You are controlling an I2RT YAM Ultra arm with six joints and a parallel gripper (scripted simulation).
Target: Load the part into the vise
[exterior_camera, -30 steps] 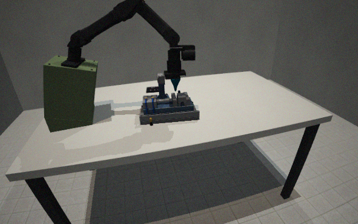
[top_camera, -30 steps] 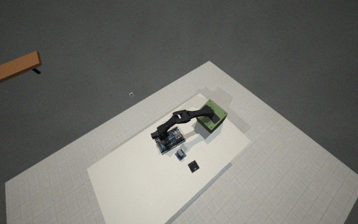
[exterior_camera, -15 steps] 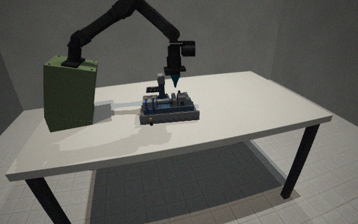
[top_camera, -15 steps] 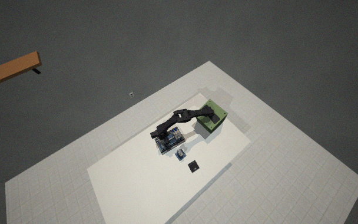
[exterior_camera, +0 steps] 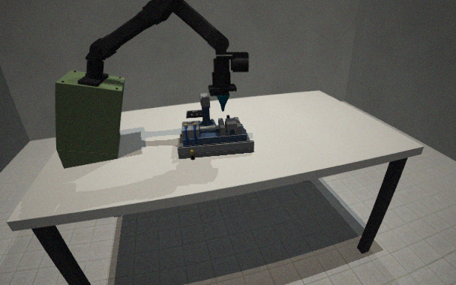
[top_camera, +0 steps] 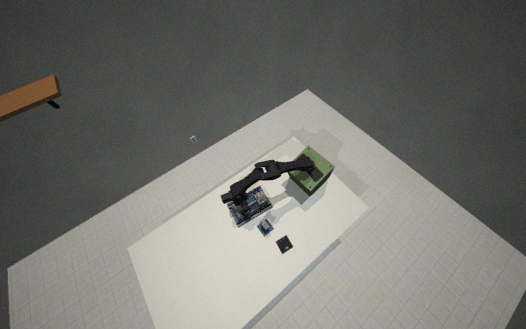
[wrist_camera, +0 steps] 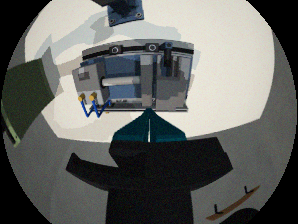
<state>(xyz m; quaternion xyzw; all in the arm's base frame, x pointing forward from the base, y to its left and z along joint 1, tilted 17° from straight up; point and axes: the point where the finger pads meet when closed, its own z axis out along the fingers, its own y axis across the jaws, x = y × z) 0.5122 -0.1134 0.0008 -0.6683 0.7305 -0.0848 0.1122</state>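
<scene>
My hand is 3 cm short of the grey block part and 8 cm above it. Also, from my hand: cylinder rod (5 cm behind, 3 cm to the left, 9 cm below); then air cylinder (13 cm behind, 3 cm to the left, 9 cm below); then vise (4 cm behind, 2 cm to the left, 12 cm below).
</scene>
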